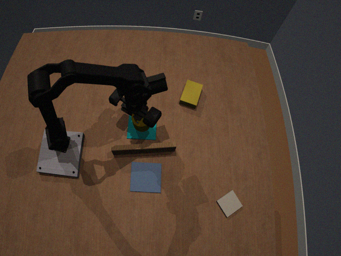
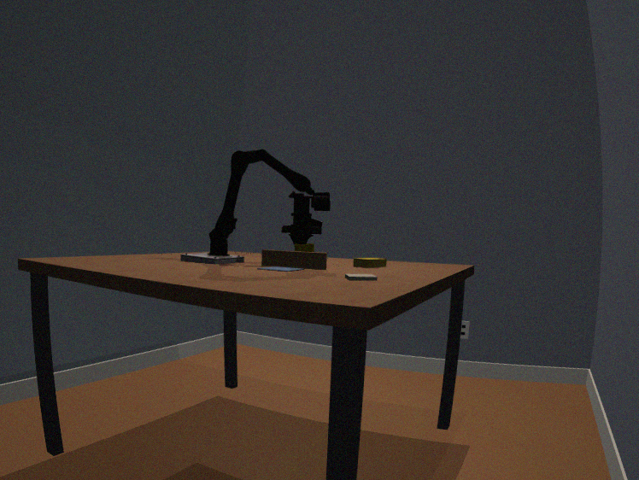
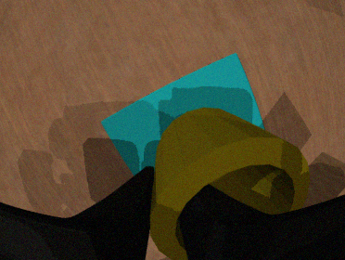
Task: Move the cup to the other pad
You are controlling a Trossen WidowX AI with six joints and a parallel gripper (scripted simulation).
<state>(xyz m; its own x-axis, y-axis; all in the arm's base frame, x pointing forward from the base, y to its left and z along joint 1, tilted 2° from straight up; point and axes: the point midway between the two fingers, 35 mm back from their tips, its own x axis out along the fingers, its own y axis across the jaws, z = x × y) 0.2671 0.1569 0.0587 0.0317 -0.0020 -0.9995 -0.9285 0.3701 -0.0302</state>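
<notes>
Now: the yellow cup 2 cm ahead of my gripper tip and 1 cm to the right of it. Also, from my gripper tip: blue pad 21 cm to the right, 8 cm ahead, 5 cm below; then teal pad 5 cm below, 3 cm ahead, 1 cm to the right; then low wall 11 cm to the right, 5 cm ahead, 2 cm below.
</notes>
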